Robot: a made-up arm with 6 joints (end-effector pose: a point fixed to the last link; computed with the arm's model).
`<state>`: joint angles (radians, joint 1 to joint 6).
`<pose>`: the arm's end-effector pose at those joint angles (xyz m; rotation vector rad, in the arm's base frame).
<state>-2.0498 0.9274 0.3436 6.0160 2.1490 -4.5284</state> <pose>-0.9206 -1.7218 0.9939 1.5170 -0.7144 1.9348</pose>
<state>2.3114 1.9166 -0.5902 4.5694 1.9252 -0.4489</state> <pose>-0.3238 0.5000 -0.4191 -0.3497 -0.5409 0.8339</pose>
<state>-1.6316 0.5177 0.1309 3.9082 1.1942 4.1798</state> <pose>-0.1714 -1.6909 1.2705 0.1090 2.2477 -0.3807</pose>
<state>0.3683 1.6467 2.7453 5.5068 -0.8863 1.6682</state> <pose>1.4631 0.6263 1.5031 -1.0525 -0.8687 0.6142</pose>
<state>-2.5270 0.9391 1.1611 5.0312 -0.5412 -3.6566</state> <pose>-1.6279 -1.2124 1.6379 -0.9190 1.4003 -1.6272</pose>
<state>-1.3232 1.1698 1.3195 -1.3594 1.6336 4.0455</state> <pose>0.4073 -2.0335 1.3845 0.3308 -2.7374 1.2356</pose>
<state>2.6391 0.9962 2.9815 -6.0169 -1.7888 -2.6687</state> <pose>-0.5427 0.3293 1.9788 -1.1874 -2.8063 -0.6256</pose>
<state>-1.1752 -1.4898 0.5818 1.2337 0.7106 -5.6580</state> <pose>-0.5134 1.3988 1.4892 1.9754 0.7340 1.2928</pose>
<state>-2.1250 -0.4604 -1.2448 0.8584 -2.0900 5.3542</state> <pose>-0.3221 -0.3882 1.0196 -1.2189 -1.3698 1.3263</pose>
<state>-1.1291 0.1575 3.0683 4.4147 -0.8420 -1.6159</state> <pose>-0.2067 0.6139 1.6512 0.3253 0.3040 1.1853</pose>
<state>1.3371 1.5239 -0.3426 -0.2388 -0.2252 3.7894</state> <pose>0.2565 1.1016 -0.3830 0.6346 1.0683 -1.4235</pose>
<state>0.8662 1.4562 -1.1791 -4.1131 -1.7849 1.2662</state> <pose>0.4419 0.3877 0.0637 1.0018 0.2633 -0.3658</pose>
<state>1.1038 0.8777 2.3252 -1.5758 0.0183 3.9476</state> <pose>0.4306 0.8497 2.3427 -1.0866 -1.3375 -0.8795</pose>
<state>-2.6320 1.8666 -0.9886 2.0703 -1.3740 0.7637</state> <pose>-0.3666 -0.1003 -0.1963 0.1400 1.2328 1.5168</pose>
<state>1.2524 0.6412 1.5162 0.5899 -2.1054 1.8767</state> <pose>0.4610 1.2366 2.2092 -2.3787 0.2136 1.3479</pose>
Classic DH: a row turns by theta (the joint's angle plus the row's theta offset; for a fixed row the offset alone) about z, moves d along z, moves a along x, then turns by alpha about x. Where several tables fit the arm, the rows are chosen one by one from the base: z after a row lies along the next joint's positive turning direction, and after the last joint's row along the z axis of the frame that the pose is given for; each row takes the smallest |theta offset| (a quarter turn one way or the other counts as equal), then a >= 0, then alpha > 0; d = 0 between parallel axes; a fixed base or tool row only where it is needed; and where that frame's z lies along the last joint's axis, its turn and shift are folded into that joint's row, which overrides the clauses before.
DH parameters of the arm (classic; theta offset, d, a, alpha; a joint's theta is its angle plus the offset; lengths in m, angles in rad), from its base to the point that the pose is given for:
joint 1: 0 0.619 0.23 -1.5708
joint 2: -1.5708 0 1.034 3.1416
joint 3: 0 0 0.203 -1.5708
joint 4: 0 -0.94 0 1.5708
joint 5: 0 0 0 -1.5708
joint 6: 1.5708 -0.106 0 1.5708
tool (fixed): -1.5708 0 0 0

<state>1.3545 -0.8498 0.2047 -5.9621 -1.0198 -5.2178</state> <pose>-0.0059 -0.1597 2.2252 -1.0645 -0.6990 0.9047</pose>
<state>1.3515 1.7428 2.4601 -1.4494 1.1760 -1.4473</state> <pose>0.4965 1.7812 1.2486 -2.5769 -0.1374 -0.4431</pose>
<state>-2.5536 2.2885 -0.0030 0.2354 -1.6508 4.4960</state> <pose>-0.4043 -0.2399 -0.8271 -1.0414 -1.1782 0.1130</pose>
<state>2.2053 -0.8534 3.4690 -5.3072 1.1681 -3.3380</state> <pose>0.3404 -0.5987 0.2930 -0.0542 2.4293 -0.6408</pose>
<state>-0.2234 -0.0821 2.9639 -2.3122 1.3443 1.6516</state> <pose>-0.8233 0.1089 1.6089 1.3159 -2.0836 0.5109</pose>
